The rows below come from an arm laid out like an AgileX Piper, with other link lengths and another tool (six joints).
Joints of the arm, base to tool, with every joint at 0 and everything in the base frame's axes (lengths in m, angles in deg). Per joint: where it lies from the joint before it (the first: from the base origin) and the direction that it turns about. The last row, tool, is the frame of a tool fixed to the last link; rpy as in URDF.
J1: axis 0 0 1 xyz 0.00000 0.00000 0.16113
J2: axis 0 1 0 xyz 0.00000 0.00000 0.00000
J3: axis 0 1 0 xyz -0.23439 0.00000 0.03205
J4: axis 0.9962 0 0.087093 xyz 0.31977 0.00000 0.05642
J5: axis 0 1 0 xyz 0.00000 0.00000 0.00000
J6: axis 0.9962 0 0.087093 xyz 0.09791 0.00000 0.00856
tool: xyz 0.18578 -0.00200 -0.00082 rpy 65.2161 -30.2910 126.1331
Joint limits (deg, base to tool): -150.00..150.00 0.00..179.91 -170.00..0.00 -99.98..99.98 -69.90..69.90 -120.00..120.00
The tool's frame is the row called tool.
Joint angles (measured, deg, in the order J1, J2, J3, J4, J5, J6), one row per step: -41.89 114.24 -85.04 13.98 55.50 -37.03; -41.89 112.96 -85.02 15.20 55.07 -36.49; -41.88 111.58 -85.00 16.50 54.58 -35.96; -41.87 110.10 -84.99 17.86 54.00 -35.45; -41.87 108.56 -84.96 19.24 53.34 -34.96; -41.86 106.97 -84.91 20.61 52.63 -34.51; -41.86 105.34 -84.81 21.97 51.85 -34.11; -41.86 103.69 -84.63 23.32 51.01 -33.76; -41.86 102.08 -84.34 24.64 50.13 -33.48; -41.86 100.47 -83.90 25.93 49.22 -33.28; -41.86 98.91 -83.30 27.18 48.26 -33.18; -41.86 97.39 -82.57 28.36 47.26 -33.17; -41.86 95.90 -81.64 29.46 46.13 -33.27; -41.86 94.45 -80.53 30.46 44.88 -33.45; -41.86 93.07 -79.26 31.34 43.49 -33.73
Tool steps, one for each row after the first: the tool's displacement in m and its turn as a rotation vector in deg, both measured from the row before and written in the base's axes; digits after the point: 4 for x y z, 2 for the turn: 0.0079 -0.0006 0.0117 -0.16 -1.96 -1.10; 0.0083 -0.0006 0.0130 -0.19 -2.13 -1.11; 0.0087 -0.0008 0.0144 -0.27 -2.32 -1.11; 0.0086 -0.0010 0.0153 -0.31 -2.42 -1.10; 0.0083 -0.0009 0.0161 -0.36 -2.48 -1.04; 0.0078 -0.0009 0.0166 -0.40 -2.51 -1.01; 0.0072 -0.0007 0.0166 -0.41 -2.51 -0.96; 0.0062 -0.0003 0.0158 -0.37 -2.40 -0.89; 0.0052 0.0001 0.0149 -0.34 -2.29 -0.81; 0.0042 0.0004 0.0134 -0.30 -2.13 -0.74; 0.0033 0.0006 0.0121 -0.31 -1.97 -0.68; 0.0024 0.0004 0.0104 -0.36 -1.81 -0.65; 0.0015 0.0002 0.0086 -0.41 -1.63 -0.64; 0.0007 -0.0002 0.0068 -0.50 -1.44 -0.64
